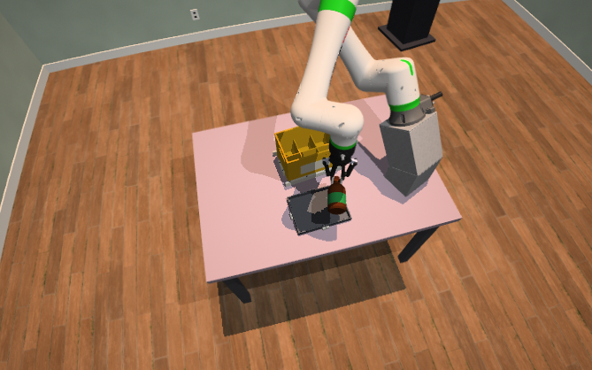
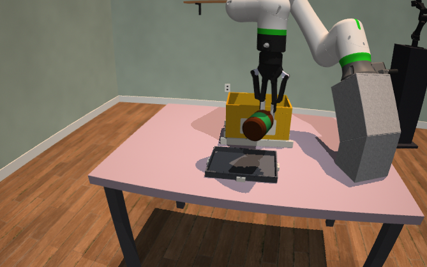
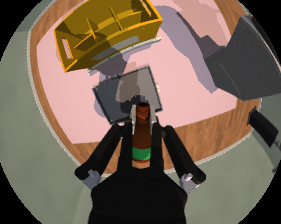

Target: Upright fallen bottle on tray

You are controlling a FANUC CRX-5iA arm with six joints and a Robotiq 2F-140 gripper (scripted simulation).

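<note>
My hand is 5 cm to the right of the bottle, 2 cm short of it and 2 cm above it. Also, from my hand: yellow crate (27 cm to the right, 14 cm below); tray (21 cm below, 7 cm ahead).
</note>
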